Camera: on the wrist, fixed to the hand. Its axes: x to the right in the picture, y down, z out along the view.
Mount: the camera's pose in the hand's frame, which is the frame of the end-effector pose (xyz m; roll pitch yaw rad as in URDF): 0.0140 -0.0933 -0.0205 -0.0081 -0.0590 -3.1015
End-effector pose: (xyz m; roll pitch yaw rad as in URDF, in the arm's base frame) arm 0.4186 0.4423 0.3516 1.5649 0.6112 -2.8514
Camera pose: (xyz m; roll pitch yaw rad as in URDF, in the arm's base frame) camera 0.4647 0.4352 0.2671 -1.6110 -0.5703 0.3606
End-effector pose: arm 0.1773 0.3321 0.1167 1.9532 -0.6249 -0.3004
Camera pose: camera 0.2482 0.3665 0.0609 -1.9289 0.6835 2.8925
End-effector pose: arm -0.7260 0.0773 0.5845 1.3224 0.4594 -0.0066
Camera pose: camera -0.7558 0.0744 0.4927 -1.3613 -0.4340 -3.0743
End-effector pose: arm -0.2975 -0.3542 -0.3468 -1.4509 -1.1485 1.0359
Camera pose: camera -0.3094 -0.4361 -0.2971 1.3371 1.0988 -2.2242
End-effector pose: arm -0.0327 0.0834 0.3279 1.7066 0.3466 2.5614
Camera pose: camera -0.0363 0.0464 0.2388 -1.7311 -0.2985 -0.5247
